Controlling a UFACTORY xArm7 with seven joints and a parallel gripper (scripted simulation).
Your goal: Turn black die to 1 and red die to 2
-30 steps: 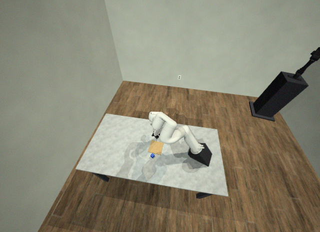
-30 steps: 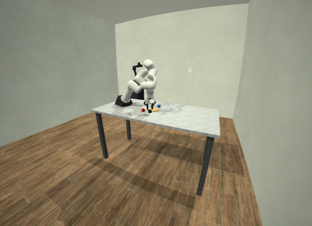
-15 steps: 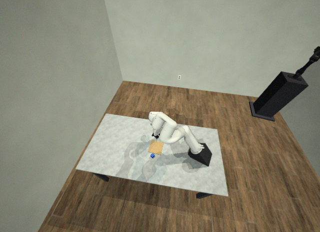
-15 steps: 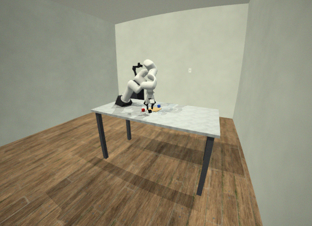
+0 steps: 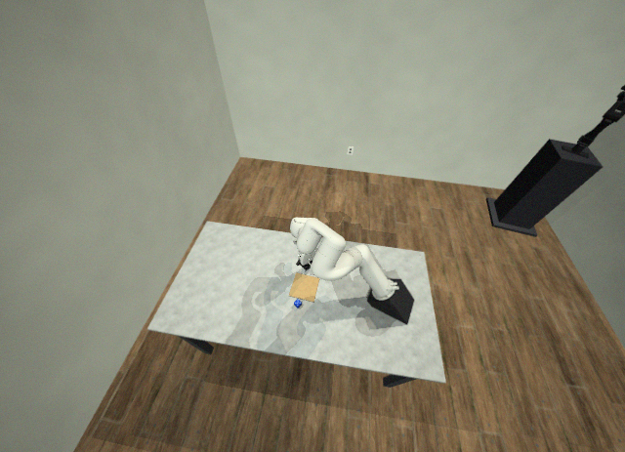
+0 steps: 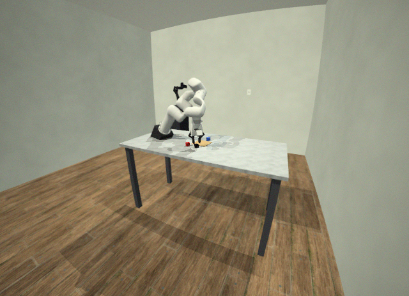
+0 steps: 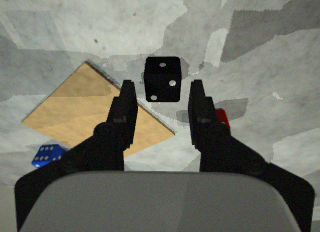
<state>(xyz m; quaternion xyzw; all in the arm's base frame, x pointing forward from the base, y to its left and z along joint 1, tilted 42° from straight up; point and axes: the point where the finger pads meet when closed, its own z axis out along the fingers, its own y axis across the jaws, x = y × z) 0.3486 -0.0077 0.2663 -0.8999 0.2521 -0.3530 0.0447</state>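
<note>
My gripper is now 40 mm above the black die. From my hand the other things lie so: blue die 30 mm behind, 220 mm to the left, 40 mm below; then red die 90 mm behind, 10 mm to the right, 40 mm below; then tan mat 30 mm behind, 120 mm to the left, 50 mm below.
</note>
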